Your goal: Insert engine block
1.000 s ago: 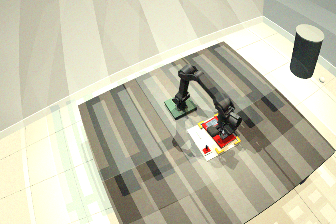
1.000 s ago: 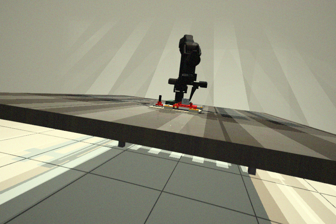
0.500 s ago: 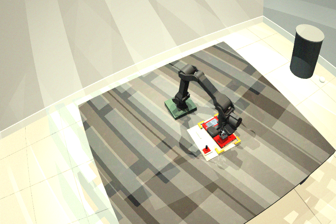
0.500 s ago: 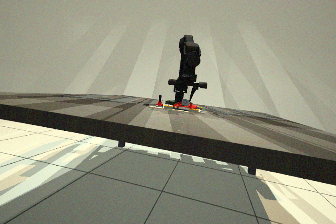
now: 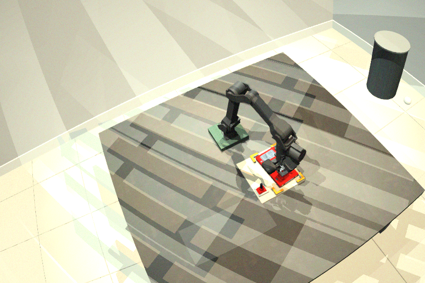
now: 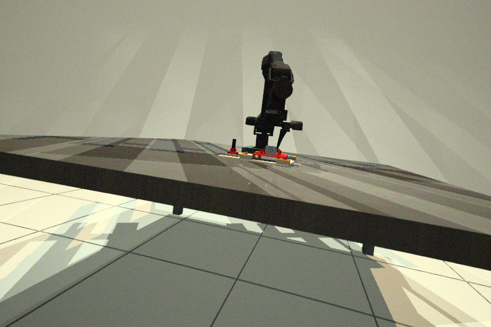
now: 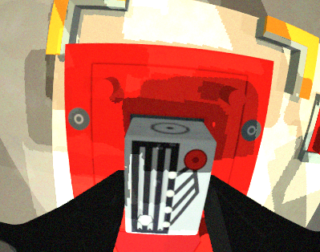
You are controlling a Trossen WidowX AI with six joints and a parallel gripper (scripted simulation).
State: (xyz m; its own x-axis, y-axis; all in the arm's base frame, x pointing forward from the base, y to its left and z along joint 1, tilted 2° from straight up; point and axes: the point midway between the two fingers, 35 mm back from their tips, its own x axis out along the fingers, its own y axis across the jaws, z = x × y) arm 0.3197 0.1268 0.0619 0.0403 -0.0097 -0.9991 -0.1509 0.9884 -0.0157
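Now: the grey engine block 10 mm below my gripper tip. The rest, counted from my gripper tip: black upright peg (30 mm ahead, 120 mm to the right, 10 mm below).
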